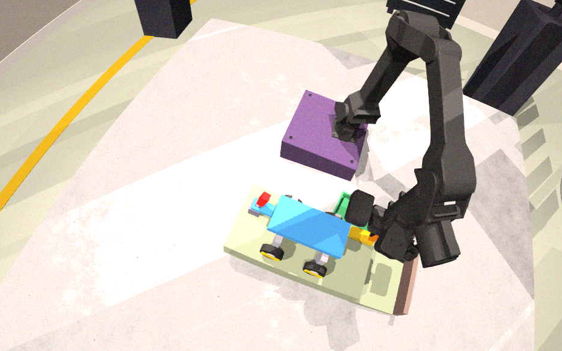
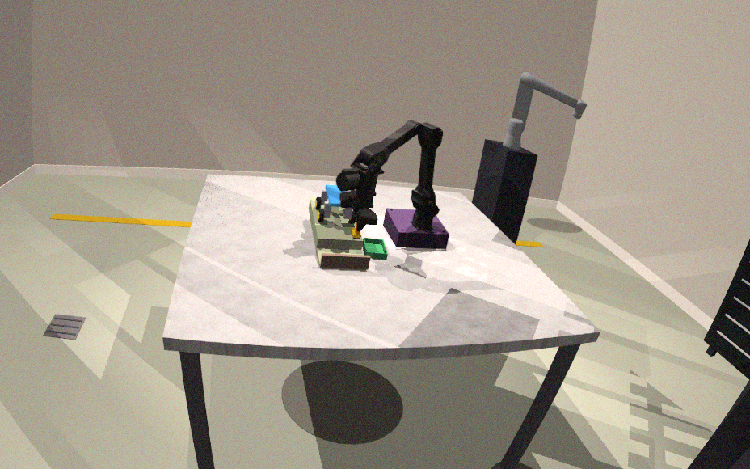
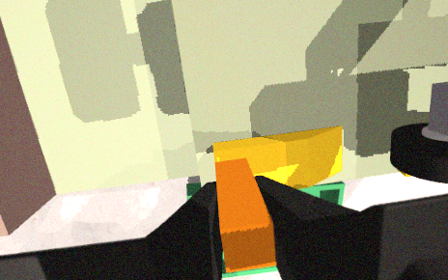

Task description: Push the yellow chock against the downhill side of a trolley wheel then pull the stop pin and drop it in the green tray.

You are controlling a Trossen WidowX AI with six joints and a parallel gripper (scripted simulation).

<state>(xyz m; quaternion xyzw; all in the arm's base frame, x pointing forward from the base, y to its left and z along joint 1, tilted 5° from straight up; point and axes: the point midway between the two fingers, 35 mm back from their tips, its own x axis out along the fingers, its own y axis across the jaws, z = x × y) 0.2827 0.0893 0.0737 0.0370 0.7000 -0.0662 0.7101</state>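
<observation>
The red-headed stop pin lies 24 cm to the right of my gripper tip and 4 cm above it. Round my gripper tip: brown stop board 11 cm to the left, 7 cm ahead, 6 cm below; then pale green ramp 14 cm to the right, 4 cm below, 4 cm ahead; then yellow chock 2 cm to the right.
</observation>
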